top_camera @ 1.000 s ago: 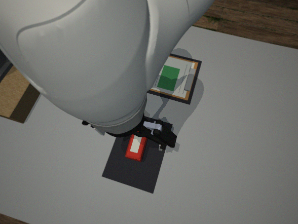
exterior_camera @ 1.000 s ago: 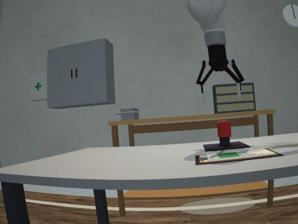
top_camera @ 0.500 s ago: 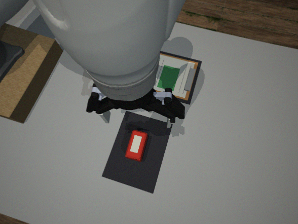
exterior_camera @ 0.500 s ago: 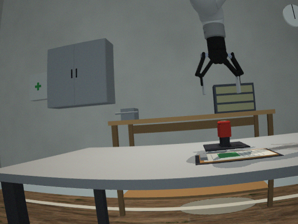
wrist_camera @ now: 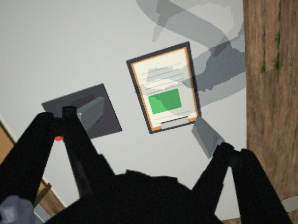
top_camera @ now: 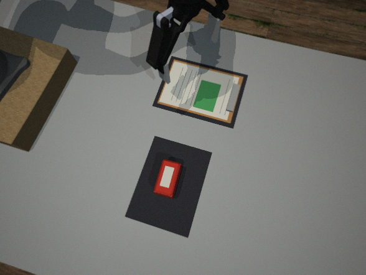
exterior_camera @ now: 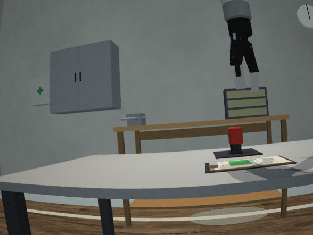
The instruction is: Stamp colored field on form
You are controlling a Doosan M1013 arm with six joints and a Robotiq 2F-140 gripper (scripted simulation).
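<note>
My gripper is now 25 cm to the left of the stamp, 17 cm above it and 5 cm short of it. Also, from my hand: clipboard (21 cm below, 4 cm to the left, 3 cm ahead); then dark mat (25 cm to the right, 21 cm below, 5 cm ahead).
</note>
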